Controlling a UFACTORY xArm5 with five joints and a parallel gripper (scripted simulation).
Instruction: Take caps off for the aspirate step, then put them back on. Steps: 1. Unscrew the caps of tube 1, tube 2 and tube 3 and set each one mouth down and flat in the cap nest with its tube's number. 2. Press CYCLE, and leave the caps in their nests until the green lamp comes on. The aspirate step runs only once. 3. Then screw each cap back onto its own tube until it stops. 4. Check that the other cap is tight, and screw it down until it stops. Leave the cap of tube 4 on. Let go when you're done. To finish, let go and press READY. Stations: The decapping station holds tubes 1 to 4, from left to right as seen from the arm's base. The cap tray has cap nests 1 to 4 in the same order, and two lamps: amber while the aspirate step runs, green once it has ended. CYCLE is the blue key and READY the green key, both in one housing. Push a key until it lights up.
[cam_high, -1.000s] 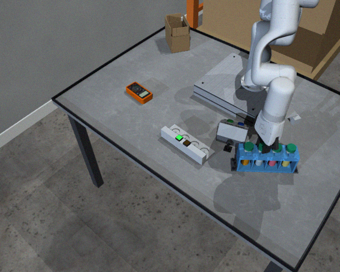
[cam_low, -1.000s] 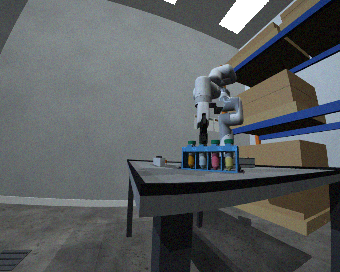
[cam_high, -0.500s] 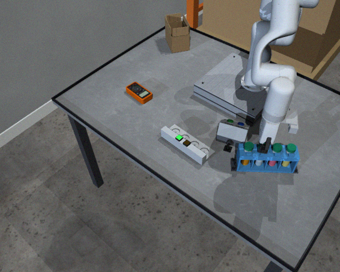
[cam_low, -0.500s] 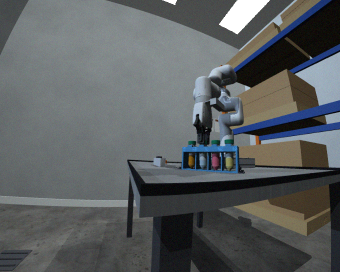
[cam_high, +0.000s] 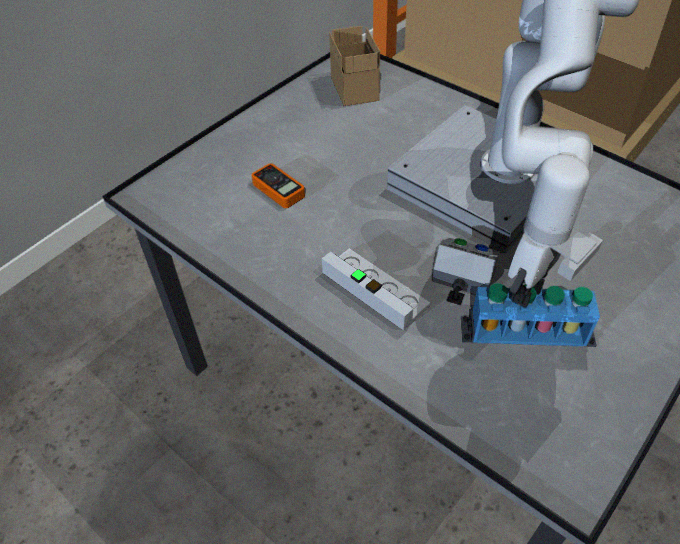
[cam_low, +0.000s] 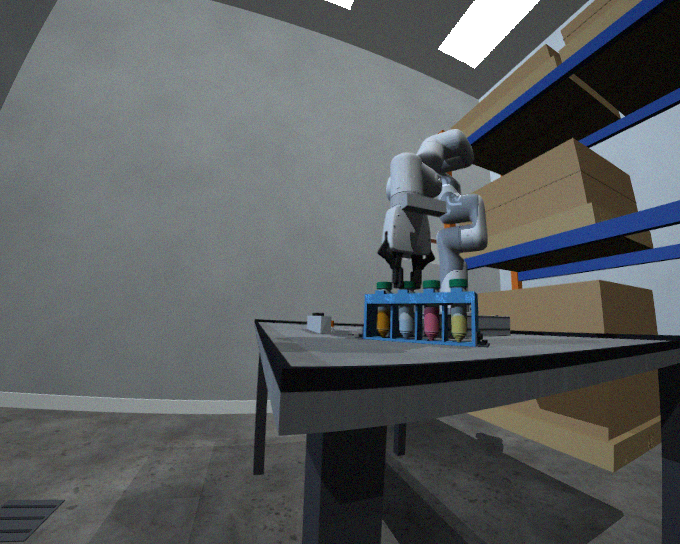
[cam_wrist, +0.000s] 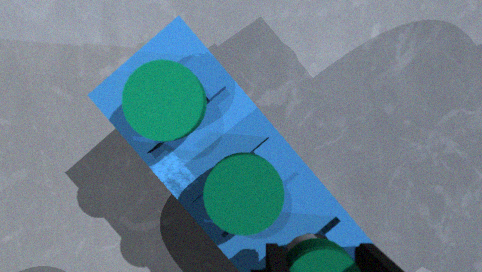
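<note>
Right now the threaded neck is 10 mm below my hand. Also, from my hand: green key 80 mm behind, 190 mm to the right, 60 mm below; then blue key 90 mm behind, 140 mm to the right, 60 mm below; then key housing 70 mm behind, 160 mm to the right, 80 mm below.
</note>
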